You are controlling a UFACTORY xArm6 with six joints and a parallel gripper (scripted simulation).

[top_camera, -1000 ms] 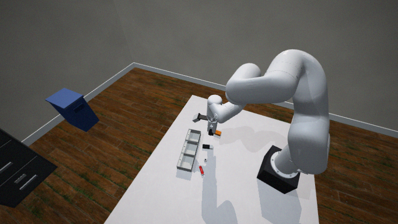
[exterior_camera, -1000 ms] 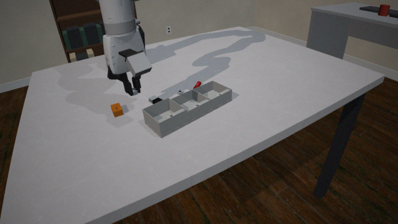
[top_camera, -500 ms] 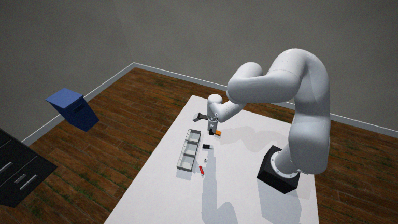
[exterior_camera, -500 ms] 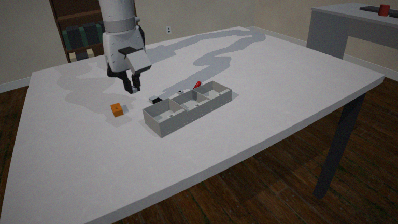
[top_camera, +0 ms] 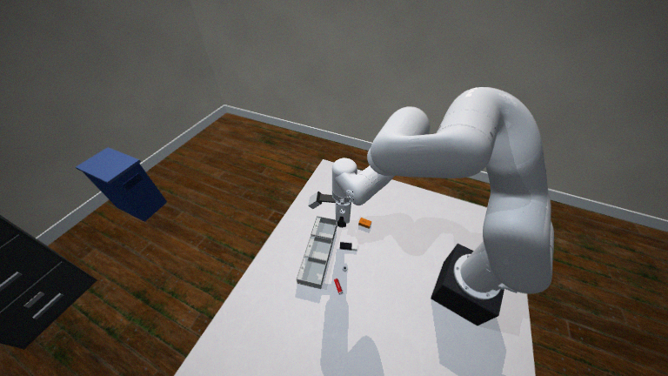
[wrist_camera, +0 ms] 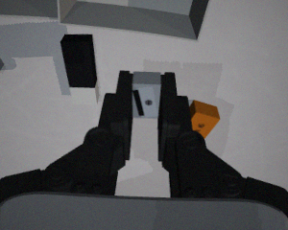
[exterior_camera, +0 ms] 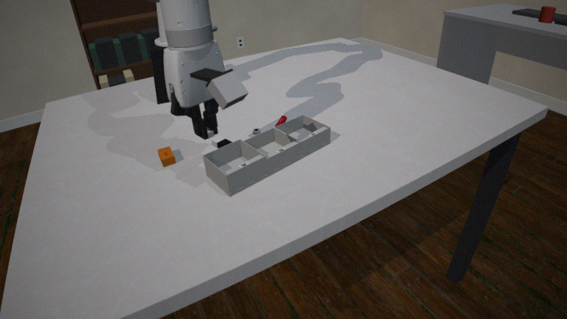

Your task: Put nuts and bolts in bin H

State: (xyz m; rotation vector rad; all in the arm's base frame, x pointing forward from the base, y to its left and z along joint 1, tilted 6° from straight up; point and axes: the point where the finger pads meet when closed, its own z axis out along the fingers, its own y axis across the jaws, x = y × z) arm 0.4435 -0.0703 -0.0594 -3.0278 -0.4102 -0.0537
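Now: hand 50 mm past the black block, 40 mm to the right of it and 80 mm above it. Round my hand: grey three-compartment bin row (50 mm ahead, 110 mm to the left, 70 mm below); orange block (80 mm behind, 70 mm to the right, 80 mm below); hex nut (60 mm behind, 130 mm to the left, 90 mm below).
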